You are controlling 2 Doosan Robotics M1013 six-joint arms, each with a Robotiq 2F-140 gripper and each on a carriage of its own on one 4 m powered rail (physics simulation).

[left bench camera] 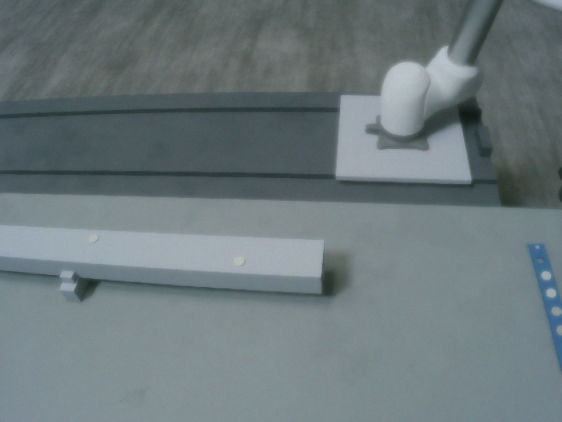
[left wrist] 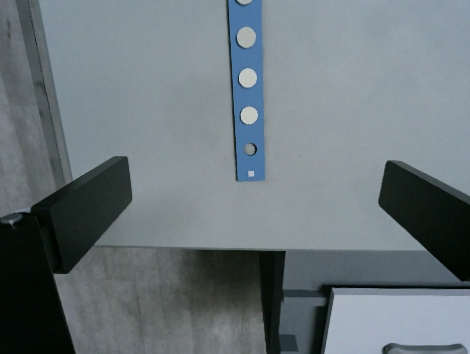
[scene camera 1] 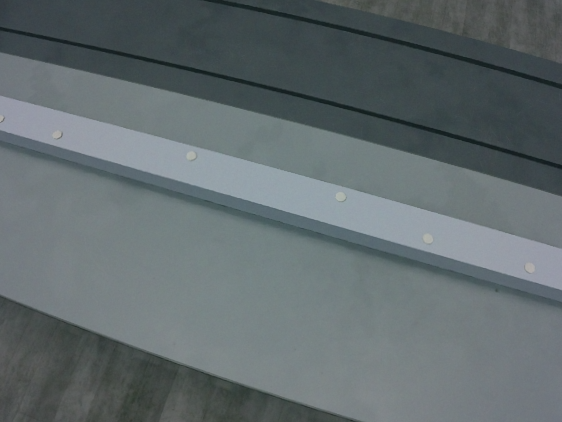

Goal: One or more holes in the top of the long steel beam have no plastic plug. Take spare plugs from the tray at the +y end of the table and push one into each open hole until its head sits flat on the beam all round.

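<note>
The long steel beam lies on the table. Several pale plug heads show on its top, among them one plug near the middle of the scene view and another plug near the beam's end in the bench view. No open hole shows in these views. The blue tray holds several round white plugs in a row, the nearest plug beside one empty hole at the tray's end. My left gripper is wide open and empty, its fingers above and either side of the tray's end. My right gripper does not show.
A small grey block stands against the beam's front side. The dark rail runs behind the table. The left arm's white carriage plate sits at the rail's end.
</note>
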